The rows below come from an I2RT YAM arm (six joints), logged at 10 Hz.
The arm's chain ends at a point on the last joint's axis. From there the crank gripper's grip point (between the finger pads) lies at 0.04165 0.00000 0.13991 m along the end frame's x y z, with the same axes.
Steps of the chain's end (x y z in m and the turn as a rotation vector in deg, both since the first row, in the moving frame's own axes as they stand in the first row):
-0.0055 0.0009 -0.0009 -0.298 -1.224 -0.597
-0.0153 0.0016 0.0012 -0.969 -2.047 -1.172
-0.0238 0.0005 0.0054 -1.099 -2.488 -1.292
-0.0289 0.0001 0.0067 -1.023 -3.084 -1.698
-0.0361 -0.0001 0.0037 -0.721 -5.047 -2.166
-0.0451 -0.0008 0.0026 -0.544 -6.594 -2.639
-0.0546 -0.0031 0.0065 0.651 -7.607 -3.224
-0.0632 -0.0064 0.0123 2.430 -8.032 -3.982
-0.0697 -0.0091 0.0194 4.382 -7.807 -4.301
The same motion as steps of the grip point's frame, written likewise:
-0.0085 0.0012 0.0000 -0.298 -1.224 -0.597
-0.0203 0.0032 0.0026 -0.969 -2.047 -1.172
-0.0299 0.0023 0.0071 -1.099 -2.488 -1.292
-0.0365 0.0015 0.0087 -1.023 -3.084 -1.698
-0.0486 0.0003 0.0068 -0.721 -5.047 -2.166
-0.0614 -0.0010 0.0065 -0.544 -6.594 -2.639
-0.0736 -0.0065 0.0108 0.651 -7.607 -3.224
-0.0834 -0.0146 0.0166 2.430 -8.032 -3.982
-0.0896 -0.0224 0.0232 4.382 -7.807 -4.301

